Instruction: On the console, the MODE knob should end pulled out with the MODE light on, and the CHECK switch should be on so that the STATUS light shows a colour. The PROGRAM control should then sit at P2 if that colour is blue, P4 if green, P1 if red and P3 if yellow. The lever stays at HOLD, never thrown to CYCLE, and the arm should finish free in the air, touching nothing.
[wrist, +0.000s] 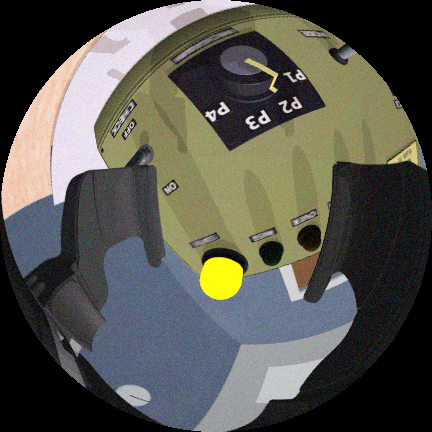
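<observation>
The olive console (215, 185) fills the upper view. The PROGRAM knob (243, 61) stands on its black dial plate; its cream pointer runs down the side and looks nearest P2. The STATUS light (221, 278) glows yellow. The CHECK switch (144, 154) shows at the left, its tip partly hidden by the left finger. The MODE knob (344, 53) shows at the upper right edge by its stem; its head is cut off. The MODE light and the lever do not show. My gripper (231, 224) is open and holds nothing; its fingers are in front of the console's lower part.
Two dark indicator lights, one greenish (271, 253) and one brownish (309, 237), sit on the console's near edge. A yellow label (406, 154) is at the right. A brown panel with a white edge lies beyond the right fingertip. A wooden surface (65, 110) is at the left.
</observation>
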